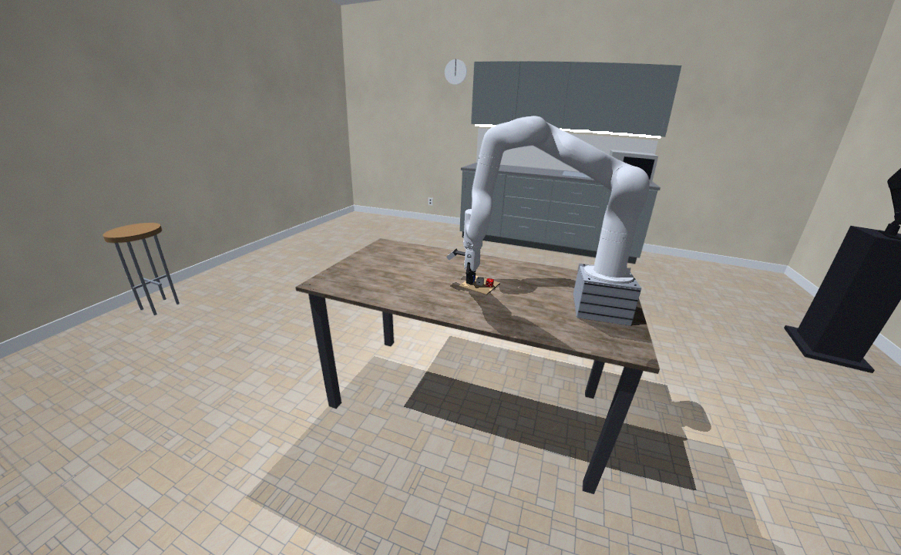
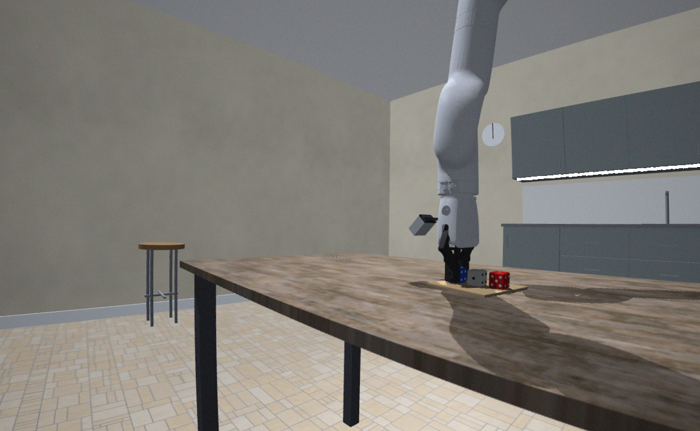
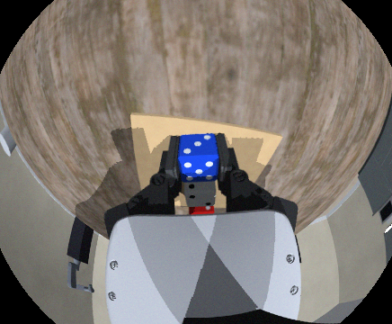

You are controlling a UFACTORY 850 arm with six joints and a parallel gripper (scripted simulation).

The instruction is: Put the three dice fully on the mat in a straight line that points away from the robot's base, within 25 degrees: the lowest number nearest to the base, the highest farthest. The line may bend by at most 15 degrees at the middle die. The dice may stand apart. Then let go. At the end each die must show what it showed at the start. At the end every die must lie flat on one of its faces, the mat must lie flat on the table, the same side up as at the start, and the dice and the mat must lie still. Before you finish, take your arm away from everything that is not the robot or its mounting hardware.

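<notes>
The blue die is 1 cm below my hand. From my hand the other things lie so: red die (9 cm behind, 1 cm to the right, 1 cm below); tan mat (4 cm behind, 2 cm below); white die (4 cm behind, 1 cm below).
</notes>
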